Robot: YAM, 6 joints.
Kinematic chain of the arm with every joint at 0, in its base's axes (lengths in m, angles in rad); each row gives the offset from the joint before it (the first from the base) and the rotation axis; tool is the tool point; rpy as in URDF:
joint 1: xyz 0 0 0.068 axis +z
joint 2: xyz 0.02 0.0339 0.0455 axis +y
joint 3: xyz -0.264 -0.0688 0 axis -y
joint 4: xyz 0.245 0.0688 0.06 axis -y
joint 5: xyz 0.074 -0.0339 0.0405 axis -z
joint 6: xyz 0.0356 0 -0.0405 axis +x
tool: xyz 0 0 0 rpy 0 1.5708 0
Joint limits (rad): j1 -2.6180..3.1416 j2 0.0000..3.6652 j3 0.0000..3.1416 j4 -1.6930..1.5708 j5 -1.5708..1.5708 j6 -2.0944..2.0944
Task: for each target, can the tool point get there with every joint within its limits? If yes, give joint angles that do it. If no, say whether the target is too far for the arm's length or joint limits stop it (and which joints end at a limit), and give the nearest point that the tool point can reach.
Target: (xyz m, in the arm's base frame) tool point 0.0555 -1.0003 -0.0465
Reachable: no: too far | nearest point 0.0353 -0.6367 0.0128 | short by 0.369 m
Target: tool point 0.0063 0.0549 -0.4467
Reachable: no: joint limits stop it (at a limit: joint 2) | nearest point 0.0114 0.0991 -0.3483 | short by 0.108 m
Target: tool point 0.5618 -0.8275 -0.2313
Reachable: no: too far | nearest point 0.3428 -0.5050 -0.0942 | short by 0.413 m
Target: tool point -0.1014 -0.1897 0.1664
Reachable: yes | joints -1.9136 1.2431 0.3224 0.4817 1.0990 -1.2180
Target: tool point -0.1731 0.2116 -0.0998
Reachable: yes | joints 2.1757 2.5942 0.7857 0.5003 -0.6693 0.8960
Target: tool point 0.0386 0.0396 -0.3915
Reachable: no: joint limits stop it (at a limit: joint 2) | nearest point 0.0573 0.0588 -0.3398 | short by 0.058 m
